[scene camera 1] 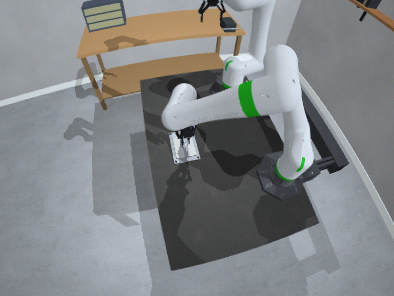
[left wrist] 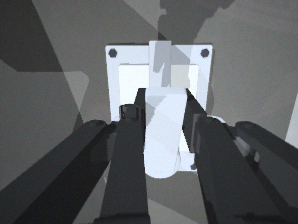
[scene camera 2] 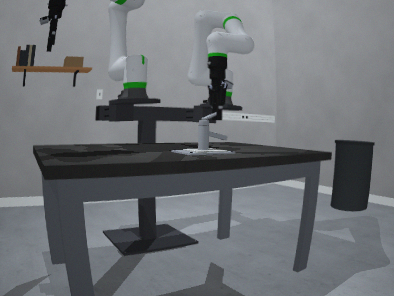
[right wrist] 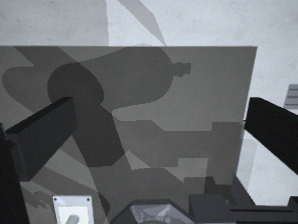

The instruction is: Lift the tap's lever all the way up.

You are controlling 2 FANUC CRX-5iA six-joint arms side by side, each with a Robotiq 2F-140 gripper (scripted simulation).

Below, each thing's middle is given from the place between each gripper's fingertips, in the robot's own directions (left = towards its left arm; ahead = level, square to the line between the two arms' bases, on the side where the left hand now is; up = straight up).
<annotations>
Now: the lever (left wrist: 165, 106) 3 cm to the right of my left hand and 1 cm below it. From my left hand the other things lie so: tap (left wrist: 159, 73) (1 cm behind, 4 cm to the right, 6 cm below); then white base plate (left wrist: 116, 55) (1 cm behind, 7 cm to the right, 17 cm below).
My right hand is 44 cm short of the lever, 70 cm to the right of it and 36 cm above it. Round my right hand: tap (44 cm ahead, 68 cm to the left, 41 cm below); then white base plate (44 cm ahead, 66 cm to the left, 52 cm below).
</annotations>
